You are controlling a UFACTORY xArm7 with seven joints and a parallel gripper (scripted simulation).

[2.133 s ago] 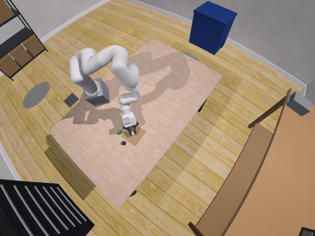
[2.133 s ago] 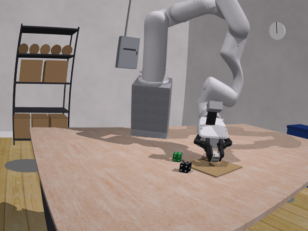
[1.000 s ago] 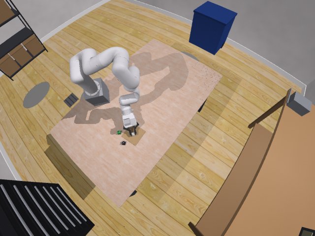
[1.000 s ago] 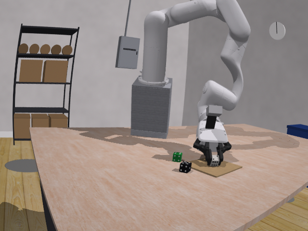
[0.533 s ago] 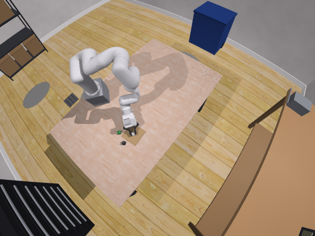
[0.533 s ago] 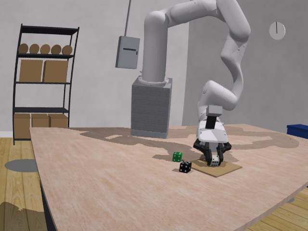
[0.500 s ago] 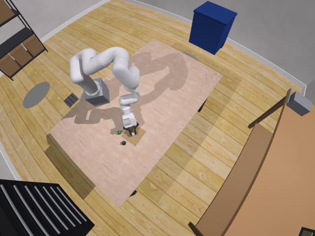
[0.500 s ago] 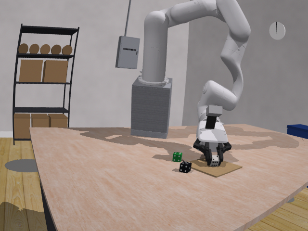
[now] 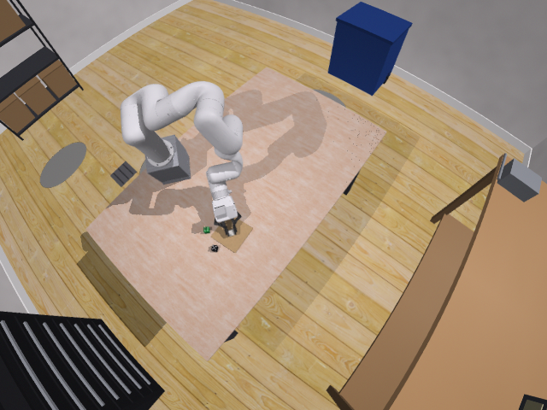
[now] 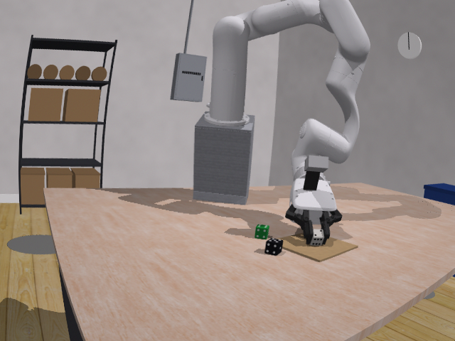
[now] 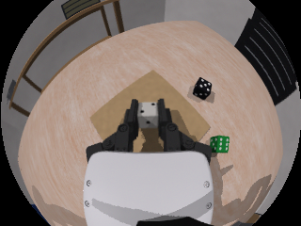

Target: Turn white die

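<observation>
Now: the brown mat 3 cm below my hand. From my hand the other things lie so: green die: 10 cm behind, 6 cm to the right, 2 cm below; then black die: 10 cm to the right, 2 cm below, 2 cm behind; then white die: 1 cm below.
</observation>
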